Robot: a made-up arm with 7 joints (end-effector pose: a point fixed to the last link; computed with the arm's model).
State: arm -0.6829 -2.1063 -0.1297 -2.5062 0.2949 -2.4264 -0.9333
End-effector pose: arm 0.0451 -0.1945 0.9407 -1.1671 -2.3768 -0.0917
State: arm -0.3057 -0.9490 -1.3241 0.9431 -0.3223 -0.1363 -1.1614
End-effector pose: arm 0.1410 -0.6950 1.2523 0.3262 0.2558 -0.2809
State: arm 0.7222 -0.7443 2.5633 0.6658 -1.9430 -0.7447 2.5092
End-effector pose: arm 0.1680 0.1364 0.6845 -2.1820 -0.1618 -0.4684
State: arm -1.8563 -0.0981 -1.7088 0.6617 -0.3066 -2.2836 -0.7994
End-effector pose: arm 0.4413 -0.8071 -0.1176 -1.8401 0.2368 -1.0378
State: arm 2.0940 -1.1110 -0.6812 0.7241 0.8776 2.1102 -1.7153
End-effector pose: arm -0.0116 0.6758 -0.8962 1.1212 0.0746 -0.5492
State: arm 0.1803 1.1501 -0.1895 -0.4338 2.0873 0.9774 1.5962
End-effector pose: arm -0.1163 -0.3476 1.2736 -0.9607 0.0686 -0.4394
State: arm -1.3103 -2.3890 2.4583 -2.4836 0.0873 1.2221 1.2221
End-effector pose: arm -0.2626 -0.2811 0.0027 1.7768 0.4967 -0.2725
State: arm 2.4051 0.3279 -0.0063 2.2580 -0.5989 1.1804 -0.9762
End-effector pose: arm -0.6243 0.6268 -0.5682 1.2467 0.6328 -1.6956
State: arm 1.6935 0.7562 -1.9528 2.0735 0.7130 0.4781 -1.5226
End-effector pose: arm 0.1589 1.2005 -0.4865 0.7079 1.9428 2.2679
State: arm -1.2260 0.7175 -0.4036 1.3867 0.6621 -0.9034 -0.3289
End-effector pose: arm -0.1664 -1.0710 0.5855 -1.0395 -0.5451 1.3398
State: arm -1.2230 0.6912 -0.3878 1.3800 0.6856 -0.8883 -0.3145
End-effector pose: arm -0.1755 -1.0660 0.5900 -1.0466 -0.5171 1.3008
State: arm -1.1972 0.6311 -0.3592 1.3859 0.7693 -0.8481 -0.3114
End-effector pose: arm -0.2049 -1.0299 0.6236 -1.1170 -0.4519 1.2215
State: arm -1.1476 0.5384 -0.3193 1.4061 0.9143 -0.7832 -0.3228
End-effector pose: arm -0.2503 -0.9520 0.6837 -1.2621 -0.3518 1.1111
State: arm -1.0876 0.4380 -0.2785 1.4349 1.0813 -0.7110 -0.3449
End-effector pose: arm -0.2930 -0.8461 0.7447 -1.4497 -0.2441 1.0079
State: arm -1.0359 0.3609 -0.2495 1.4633 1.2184 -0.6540 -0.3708
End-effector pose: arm -0.3199 -0.7500 0.7837 -1.6187 -0.1622 0.9462
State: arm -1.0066 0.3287 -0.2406 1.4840 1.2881 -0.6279 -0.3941
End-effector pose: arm -0.3308 -0.6982 0.7982 -1.7151 -0.1293 0.9340
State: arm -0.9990 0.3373 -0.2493 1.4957 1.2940 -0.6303 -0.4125
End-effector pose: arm -0.3315 -0.6912 0.7986 -1.7362 -0.1412 0.9560
